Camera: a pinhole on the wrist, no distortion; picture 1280 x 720 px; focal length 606.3 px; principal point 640.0 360.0 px. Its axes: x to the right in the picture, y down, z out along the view. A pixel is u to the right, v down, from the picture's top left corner.
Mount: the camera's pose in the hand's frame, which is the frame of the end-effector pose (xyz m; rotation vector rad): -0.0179 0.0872 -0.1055 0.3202 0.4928 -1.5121
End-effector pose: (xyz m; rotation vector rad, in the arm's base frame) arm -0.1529 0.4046 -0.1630 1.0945 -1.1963 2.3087
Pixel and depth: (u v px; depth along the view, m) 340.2 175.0 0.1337
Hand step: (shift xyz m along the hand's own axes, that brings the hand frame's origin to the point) -0.0431 0.0766 0.0467
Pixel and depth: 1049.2 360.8 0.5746
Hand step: 0.0419 -0.5336 0.1971
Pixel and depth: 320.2 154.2 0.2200
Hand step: -0.0667 0.0756 0.1493
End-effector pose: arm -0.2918 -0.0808 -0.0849 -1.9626 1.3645 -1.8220
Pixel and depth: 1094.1 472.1 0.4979
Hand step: 0.1244 -0.4786 0.1292
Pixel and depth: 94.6 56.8 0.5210
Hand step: -0.2147 0.2242 0.6027
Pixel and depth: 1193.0 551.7 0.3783
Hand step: 0.1389 -0.3940 0.0371
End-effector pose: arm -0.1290 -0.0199 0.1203 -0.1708 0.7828 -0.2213
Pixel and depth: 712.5 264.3 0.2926
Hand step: -0.0320 -0.0901 0.1340
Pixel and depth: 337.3 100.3 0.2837
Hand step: -0.1060 0.0642 0.2216
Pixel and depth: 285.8 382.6 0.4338
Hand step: 0.0485 0.0932 0.3927
